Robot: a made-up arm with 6 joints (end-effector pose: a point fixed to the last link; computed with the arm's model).
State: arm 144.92 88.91 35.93 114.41 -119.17 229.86
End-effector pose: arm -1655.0 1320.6 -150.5 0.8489 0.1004 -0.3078 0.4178
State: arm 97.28 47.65 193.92 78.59 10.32 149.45
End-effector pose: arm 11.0 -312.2 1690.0 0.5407 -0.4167 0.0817 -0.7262
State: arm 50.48 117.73 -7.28 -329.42 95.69 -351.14
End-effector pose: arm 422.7 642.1 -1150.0 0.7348 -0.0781 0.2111 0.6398
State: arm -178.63 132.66 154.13 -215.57 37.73 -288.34
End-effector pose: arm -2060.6 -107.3 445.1 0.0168 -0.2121 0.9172 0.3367
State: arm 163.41 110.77 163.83 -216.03 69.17 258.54
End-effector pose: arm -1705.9 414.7 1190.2 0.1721 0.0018 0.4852 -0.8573
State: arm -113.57 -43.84 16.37 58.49 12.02 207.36
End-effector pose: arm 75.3 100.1 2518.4 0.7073 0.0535 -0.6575 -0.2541
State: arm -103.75 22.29 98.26 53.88 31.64 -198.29
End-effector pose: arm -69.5 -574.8 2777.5 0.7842 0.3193 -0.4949 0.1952
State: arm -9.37 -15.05 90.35 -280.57 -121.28 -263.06
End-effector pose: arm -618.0 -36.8 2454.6 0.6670 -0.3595 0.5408 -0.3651
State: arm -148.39 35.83 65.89 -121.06 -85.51 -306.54
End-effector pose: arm -1304.1 -966.1 2215.3 0.8948 -0.0625 -0.2449 -0.3679
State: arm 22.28 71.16 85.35 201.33 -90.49 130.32
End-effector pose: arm 1983.5 876.7 1515.3 0.5114 0.2450 -0.6224 0.5395
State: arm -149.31 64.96 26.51 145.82 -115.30 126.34
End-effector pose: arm -1935.8 -1052.7 556.2 0.1811 -0.5306 -0.5578 -0.6120
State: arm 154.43 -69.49 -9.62 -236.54 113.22 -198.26
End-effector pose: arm 297.5 -280.9 1892.3 0.2231 0.4200 -0.2522 -0.8427
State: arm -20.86 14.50 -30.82 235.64 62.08 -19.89
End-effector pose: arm 1299.9 -622.6 739.3 0.2334 0.5512 -0.2947 -0.7449
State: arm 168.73 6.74 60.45 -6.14 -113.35 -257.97
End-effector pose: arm -838.8 150.8 2463.2 0.3635 0.3355 0.6398 -0.5883
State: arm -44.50 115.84 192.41 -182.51 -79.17 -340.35
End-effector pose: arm 681.5 -679.6 1304.0 0.3779 0.1317 -0.2346 0.8859
